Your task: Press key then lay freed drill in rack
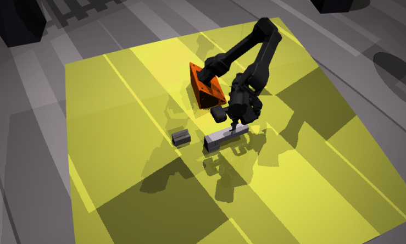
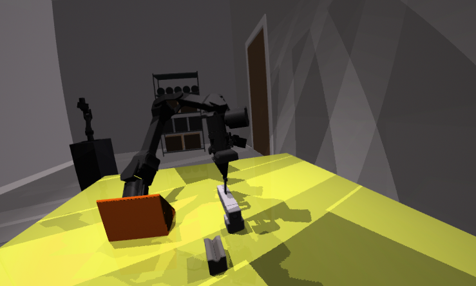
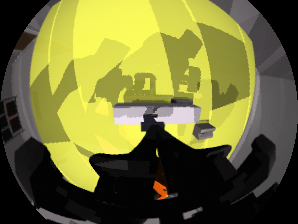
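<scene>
Now: the dark key 30 mm below my gripper tip. Also, from my gripper tip: drill: 10 mm ahead, 50 mm to the right, 70 mm below; then grey v-grooved rack: 40 mm behind, 210 mm to the right, 110 mm below; then grey housing block: 30 mm to the right, 80 mm below.
</scene>
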